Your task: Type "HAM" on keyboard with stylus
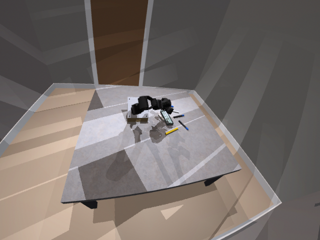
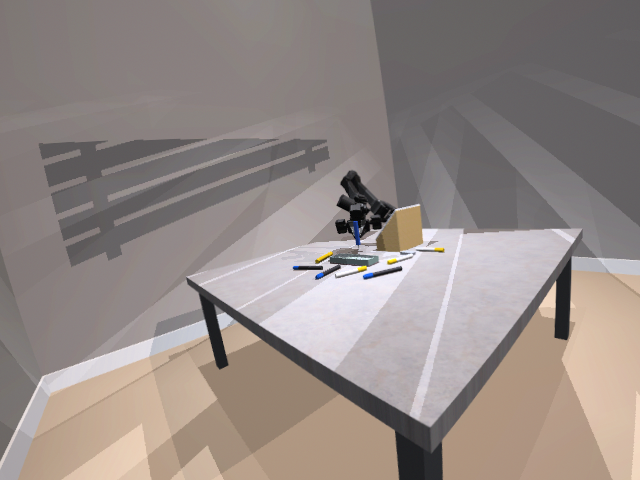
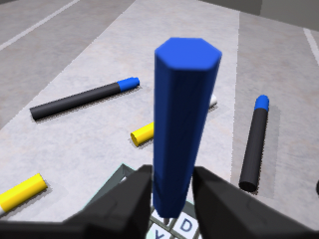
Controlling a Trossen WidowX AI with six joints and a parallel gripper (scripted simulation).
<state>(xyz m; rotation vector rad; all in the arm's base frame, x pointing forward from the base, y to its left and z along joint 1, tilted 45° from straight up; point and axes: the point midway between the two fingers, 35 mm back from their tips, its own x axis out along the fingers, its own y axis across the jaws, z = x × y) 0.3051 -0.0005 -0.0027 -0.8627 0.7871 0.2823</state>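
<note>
Right now my gripper tip is 2 cm short of the M key, 11 cm to the left of it and 9 cm above it. Round my gripper tip: blue stylus 2 cm below.
</note>
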